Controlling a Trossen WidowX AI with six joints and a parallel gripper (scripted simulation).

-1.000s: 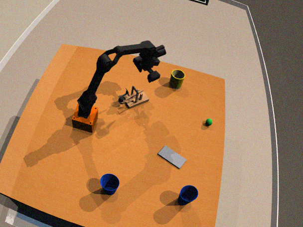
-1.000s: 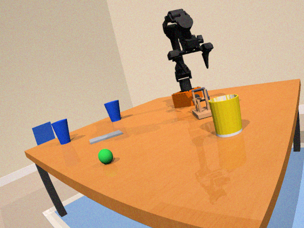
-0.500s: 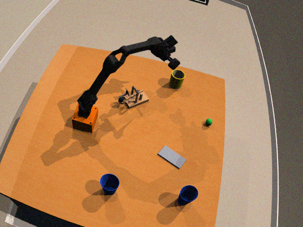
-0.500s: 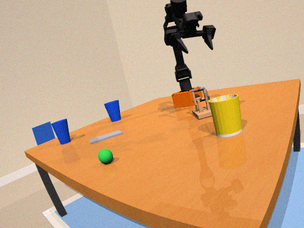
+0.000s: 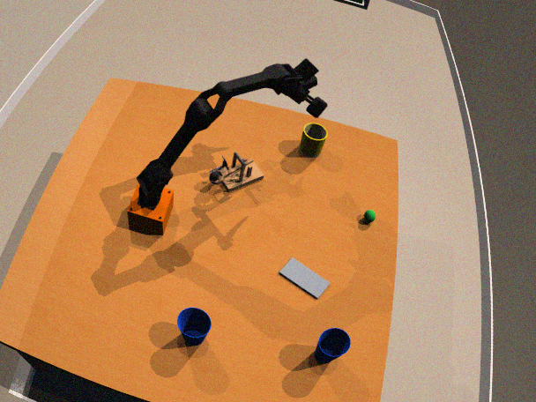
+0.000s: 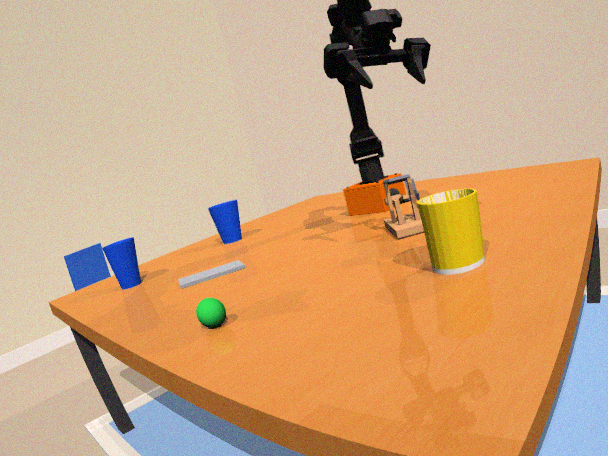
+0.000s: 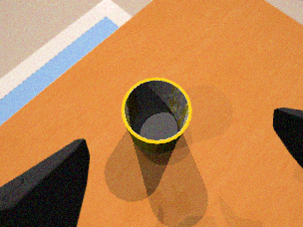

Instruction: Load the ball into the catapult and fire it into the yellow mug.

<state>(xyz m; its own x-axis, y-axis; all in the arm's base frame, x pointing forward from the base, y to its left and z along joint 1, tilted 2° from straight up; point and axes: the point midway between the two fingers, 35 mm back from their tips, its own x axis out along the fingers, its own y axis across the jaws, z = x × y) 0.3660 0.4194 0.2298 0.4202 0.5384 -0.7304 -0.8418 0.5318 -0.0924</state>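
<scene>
My gripper tip is now 23 cm past the small black ball, 25 cm to the left of it and 21 cm above it. Also, from my gripper tip: green ball 32 cm ahead, 17 cm to the right, 25 cm below; then wooden catapult 19 cm behind, 19 cm to the right, 22 cm below; then yellow mug 5 cm ahead, 6 cm to the left, 25 cm below.
</scene>
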